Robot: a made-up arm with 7 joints.
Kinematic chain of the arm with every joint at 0, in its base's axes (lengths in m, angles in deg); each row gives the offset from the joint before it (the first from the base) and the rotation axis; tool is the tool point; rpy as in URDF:
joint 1: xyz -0.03 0.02 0.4 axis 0 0.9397 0.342
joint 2: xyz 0 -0.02 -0.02 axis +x
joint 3: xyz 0.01 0 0.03 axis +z
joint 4: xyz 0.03 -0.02 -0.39 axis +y
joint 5: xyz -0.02 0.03 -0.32 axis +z
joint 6: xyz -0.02 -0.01 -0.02 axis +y
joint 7: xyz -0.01 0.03 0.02 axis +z
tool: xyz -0.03 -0.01 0.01 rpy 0 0 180
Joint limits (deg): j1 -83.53..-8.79 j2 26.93..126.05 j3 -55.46..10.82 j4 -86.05..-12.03 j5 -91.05..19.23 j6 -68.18..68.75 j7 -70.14..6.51
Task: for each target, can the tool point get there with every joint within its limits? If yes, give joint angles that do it. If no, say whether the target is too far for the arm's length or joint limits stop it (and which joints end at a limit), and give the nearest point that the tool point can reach.
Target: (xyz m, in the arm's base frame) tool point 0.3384 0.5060 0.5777
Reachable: yes | joints -69.43 78.61 -16.48 -21.05 -52.47 56.09 -8.02
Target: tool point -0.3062 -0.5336 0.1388
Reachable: no: joint limits stop it (at a limit: joint 1, joint 2, joint 3, joint 4, joint 5, joint 6, joint 7) | nearest point 0.2367 -0.0894 -0.0240 | short by 0.720 m
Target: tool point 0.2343 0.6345 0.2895
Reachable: yes | joints -19.39 71.91 -9.68 -25.47 -36.24 -19.55 -50.25
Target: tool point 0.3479 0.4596 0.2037
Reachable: yes | joints -17.42 62.33 -13.98 -49.86 -80.21 29.22 -3.53
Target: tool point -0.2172 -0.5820 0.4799
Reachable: no: joint limits stop it (at a limit: joint 1, joint 2, joint 3, joint 4, joint 5, joint 6, joint 7) | nearest point 0.4015 -0.3066 0.5349 | short by 0.679 m
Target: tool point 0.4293 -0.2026 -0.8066
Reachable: no: too far | nearest point 0.2538 0.0404 -0.2476 | short by 0.634 m
